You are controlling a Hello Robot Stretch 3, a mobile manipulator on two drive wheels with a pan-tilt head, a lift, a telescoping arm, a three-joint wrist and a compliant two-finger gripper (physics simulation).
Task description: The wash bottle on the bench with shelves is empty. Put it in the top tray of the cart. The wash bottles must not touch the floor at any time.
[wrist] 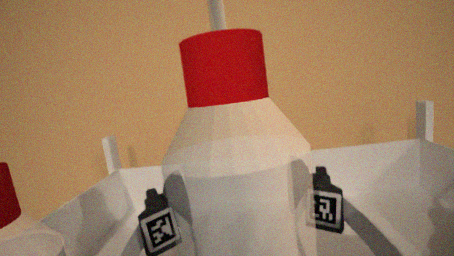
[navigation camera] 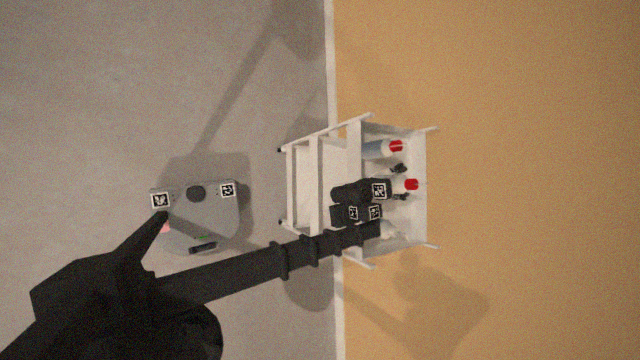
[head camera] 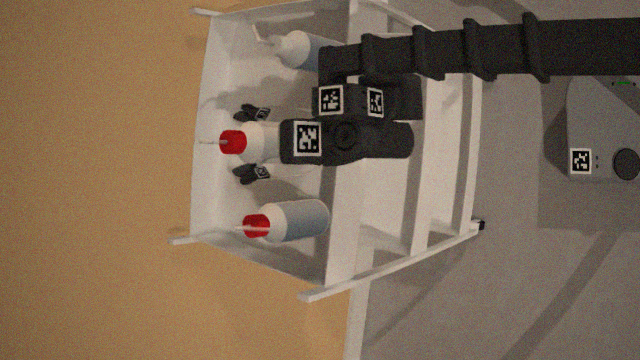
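Pixels of known places: robot's base at its link origin: (navigation camera: pixel 195 192) (head camera: pixel 625 162).
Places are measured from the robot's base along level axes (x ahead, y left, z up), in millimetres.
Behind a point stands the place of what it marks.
The empty whitish wash bottle with a red cap (head camera: pixel 233 142) {x -22, y -520, z 845 mm} (navigation camera: pixel 411 184) {x -21, y -521, z 844 mm} (wrist: pixel 225 70) is upright between my fingers, inside the outline of the cart's top tray (head camera: pixel 206 200) {x 78, y -776, z 690 mm} (navigation camera: pixel 419 150) {x 77, y -776, z 703 mm} (wrist: pixel 370 162). My gripper (head camera: pixel 252 143) {x -23, y -610, z 757 mm} (navigation camera: pixel 400 182) {x -23, y -610, z 757 mm} (wrist: pixel 235 182) {x -23, y -610, z 757 mm} is shut on it, one finger on each side of its body. The wrist hides its lower part, so I cannot tell whether its base touches the tray floor. The white cart (head camera: pixel 342 240) {x 117, y -451, z 700 mm} (navigation camera: pixel 354 137) {x 137, y -453, z 701 mm} has lower shelves below the tray.
A blue-filled bottle with a red cap (head camera: pixel 302 220) {x 89, y -500, z 729 mm} (navigation camera: pixel 375 149) {x 91, y -500, z 740 mm} stands in the tray on one side. A white-topped, blue-filled bottle (head camera: pixel 297 50) {x -150, y -469, z 777 mm} (navigation camera: pixel 386 230) {x -154, y -471, z 781 mm} stands on the other, partly under the arm (head camera: pixel 480 49) {x -101, y -169, z 871 mm} (navigation camera: pixel 260 261) {x -89, y -75, z 873 mm}. The robot's base (head camera: pixel 597 125) {x -87, y -81, z 160 mm} (navigation camera: pixel 210 207) {x -66, y -49, z 160 mm} is beside the cart.
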